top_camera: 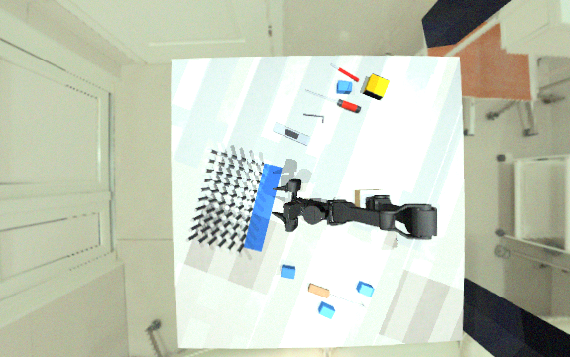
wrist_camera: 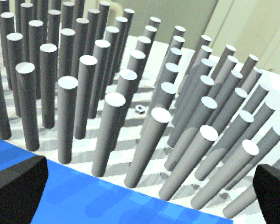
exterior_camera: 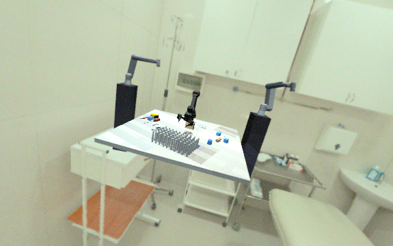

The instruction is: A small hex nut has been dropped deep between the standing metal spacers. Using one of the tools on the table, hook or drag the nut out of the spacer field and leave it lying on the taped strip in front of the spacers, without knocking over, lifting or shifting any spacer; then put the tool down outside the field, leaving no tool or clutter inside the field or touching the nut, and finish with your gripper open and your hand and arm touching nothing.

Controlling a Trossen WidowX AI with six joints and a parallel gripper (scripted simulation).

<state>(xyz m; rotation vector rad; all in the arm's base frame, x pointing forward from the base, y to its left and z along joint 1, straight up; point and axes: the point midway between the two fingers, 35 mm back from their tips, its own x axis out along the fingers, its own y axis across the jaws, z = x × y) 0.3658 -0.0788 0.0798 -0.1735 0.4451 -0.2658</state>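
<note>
Now: gripper tip 210 mm past the hook tool, 480 mm to the right of it and 140 mm above it. From my gripper tip the other things lie so: red pen-like tool (380 mm behind, 500 mm to the right, 150 mm below); then blue taped strip (60 mm ahead, 40 mm to the left, 150 mm below); then grey flat tool (120 mm behind, 260 mm to the right, 140 mm below).
</note>
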